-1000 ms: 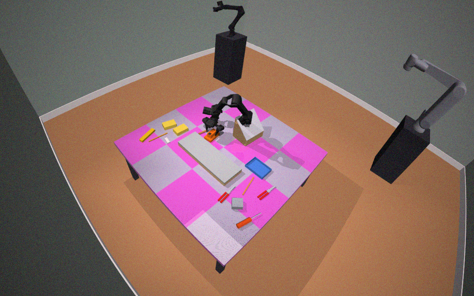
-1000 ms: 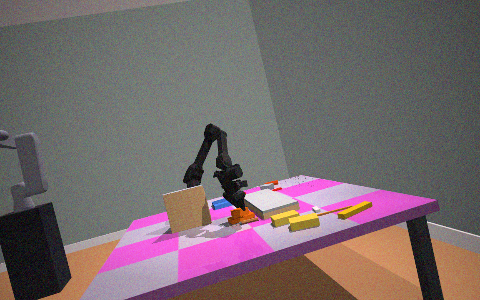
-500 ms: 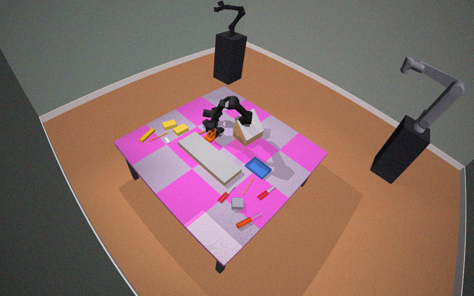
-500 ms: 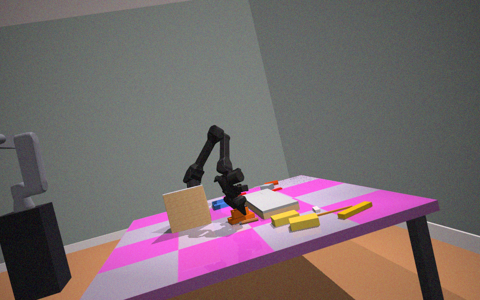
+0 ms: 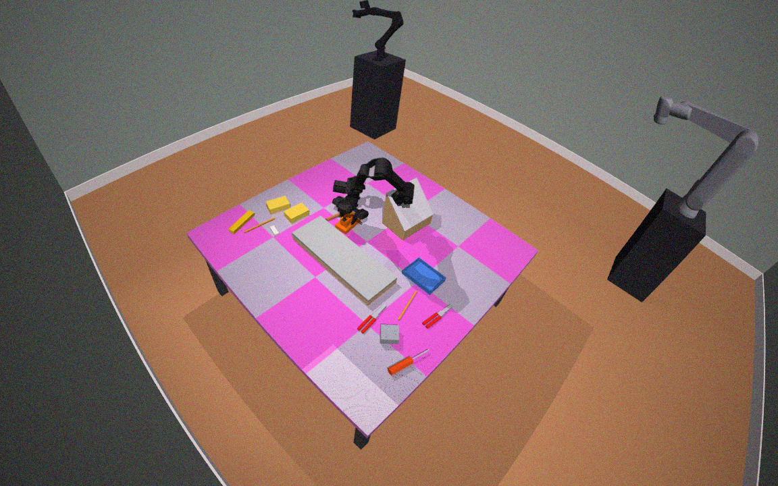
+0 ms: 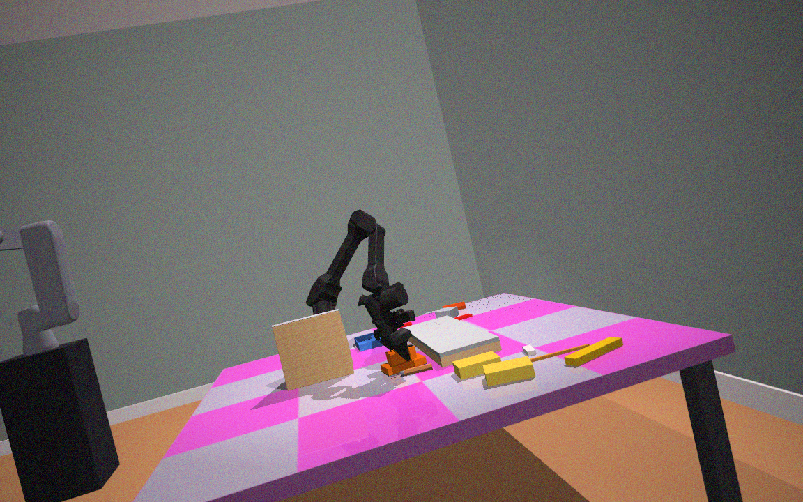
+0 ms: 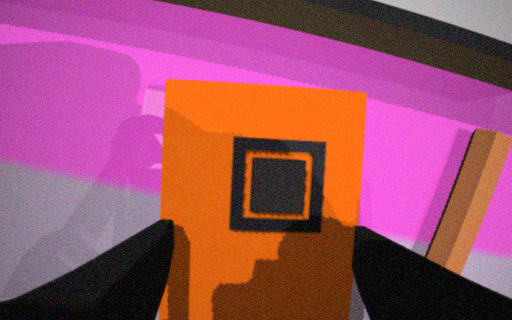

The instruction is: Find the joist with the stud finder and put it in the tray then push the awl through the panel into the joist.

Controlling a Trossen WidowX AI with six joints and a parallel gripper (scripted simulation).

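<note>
Now: the brown-handled awl 2 cm behind my gripper tip, 8 cm to the right of it and 2 cm below it. The rest, counted from my gripper tip: square indicator 2 cm ahead, 3 cm above; then small white block 29 cm ahead, 22 cm to the right, 2 cm below; then orange stud finder 1 cm ahead, 2 cm above.
</note>
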